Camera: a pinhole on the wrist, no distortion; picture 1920 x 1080 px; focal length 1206.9 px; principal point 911.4 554.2 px. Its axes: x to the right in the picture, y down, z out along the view. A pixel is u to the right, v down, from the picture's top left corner.
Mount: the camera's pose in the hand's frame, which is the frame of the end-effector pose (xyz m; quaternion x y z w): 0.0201 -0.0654 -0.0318 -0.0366 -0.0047 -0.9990 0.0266
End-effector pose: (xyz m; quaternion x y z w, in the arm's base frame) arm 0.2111 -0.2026 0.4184 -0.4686 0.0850 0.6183 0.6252
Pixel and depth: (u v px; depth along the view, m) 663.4 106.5 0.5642
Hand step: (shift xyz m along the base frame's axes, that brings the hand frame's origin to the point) -0.3430 0.4428 0.0960
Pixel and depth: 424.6 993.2 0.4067
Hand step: 0.0476 0.4448 0.1428
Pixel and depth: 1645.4 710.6 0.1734
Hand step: -0.0082 0.0723 0.1741
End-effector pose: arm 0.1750 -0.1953 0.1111 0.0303 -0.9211 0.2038 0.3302
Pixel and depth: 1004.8 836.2 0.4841
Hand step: -0.2564 -0.3379 -0.2406
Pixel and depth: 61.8 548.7 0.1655
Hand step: -0.1791 -0.0895 0.0249
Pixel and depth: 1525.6 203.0 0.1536
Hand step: -0.0330 -0.0752 -0.1108
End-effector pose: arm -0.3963 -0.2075 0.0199 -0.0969 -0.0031 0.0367 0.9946
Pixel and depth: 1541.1 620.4 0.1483
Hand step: -0.0417 -0.0542 0.1342
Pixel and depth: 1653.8 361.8 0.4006
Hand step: -0.2034 0.0496 0.3802
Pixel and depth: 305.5 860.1 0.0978
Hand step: 0.0827 -0.0669 0.0778
